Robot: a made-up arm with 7 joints. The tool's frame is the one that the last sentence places.
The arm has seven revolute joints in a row. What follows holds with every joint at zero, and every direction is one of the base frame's.
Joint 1 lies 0.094 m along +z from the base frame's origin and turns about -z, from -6.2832 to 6.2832 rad.
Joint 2 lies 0.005 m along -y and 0.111 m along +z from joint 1 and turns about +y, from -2.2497 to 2.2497 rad.
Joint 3 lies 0.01 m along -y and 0.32 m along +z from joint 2 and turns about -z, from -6.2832 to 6.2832 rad.
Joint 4 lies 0.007 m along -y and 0.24 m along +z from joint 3 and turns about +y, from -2.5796 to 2.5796 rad.
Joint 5 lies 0.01 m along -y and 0.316 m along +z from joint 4 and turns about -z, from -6.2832 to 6.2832 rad.
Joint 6 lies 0.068 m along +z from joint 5 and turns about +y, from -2.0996 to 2.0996 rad.
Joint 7 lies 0.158 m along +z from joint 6 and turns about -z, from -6.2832 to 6.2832 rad.
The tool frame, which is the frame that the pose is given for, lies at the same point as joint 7; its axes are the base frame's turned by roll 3.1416, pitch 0 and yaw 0 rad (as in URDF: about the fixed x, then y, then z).
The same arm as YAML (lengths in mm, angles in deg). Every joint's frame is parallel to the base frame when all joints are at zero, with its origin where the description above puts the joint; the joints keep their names.
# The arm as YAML. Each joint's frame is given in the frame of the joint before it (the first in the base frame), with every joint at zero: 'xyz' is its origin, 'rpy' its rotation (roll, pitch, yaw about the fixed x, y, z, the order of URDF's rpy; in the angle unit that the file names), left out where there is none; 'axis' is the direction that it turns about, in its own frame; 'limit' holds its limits. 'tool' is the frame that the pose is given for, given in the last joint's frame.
units:
  length: mm
  angle: deg
joints:
  - name: joint 1
    type: revolute
    origin:
      xyz: [0.0, 0.0, 94.0]
    axis: [0.0, 0.0, -1.0]
    limit:
      lower: -360.0
      upper: 360.0
  - name: joint 2
    type: revolute
    origin:
      xyz: [0.0, -5.0, 111.0]
    axis: [0.0, 1.0, 0.0]
    limit:
      lower: -128.9
      upper: 128.9
  - name: joint 3
    type: revolute
    origin:
      xyz: [0.0, -10.0, 320.0]
    axis: [0.0, 0.0, -1.0]
    limit:
      lower: -360.0
      upper: 360.0
  - name: joint 4
    type: revolute
    origin:
      xyz: [0.0, -7.0, 240.0]
    axis: [0.0, 1.0, 0.0]
    limit:
      lower: -147.8
      upper: 147.8
  - name: joint 5
    type: revolute
    origin:
      xyz: [0.0, -10.0, 316.0]
    axis: [0.0, 0.0, -1.0]
    limit:
      lower: -360.0
      upper: 360.0
  - name: joint 6
    type: revolute
    origin:
      xyz: [0.0, 0.0, 68.0]
    axis: [0.0, 1.0, 0.0]
    limit:
      lower: -120.3
      upper: 120.3
  - name: joint 7
    type: revolute
    origin:
      xyz: [0.0, 0.0, 158.0]
    axis: [0.0, 0.0, -1.0]
    limit:
      lower: -360.0
      upper: 360.0
tool:
  origin:
    xyz: [0.0, 0.0, 0.0]
    rpy: [-180.0, 0.0, 0.0]

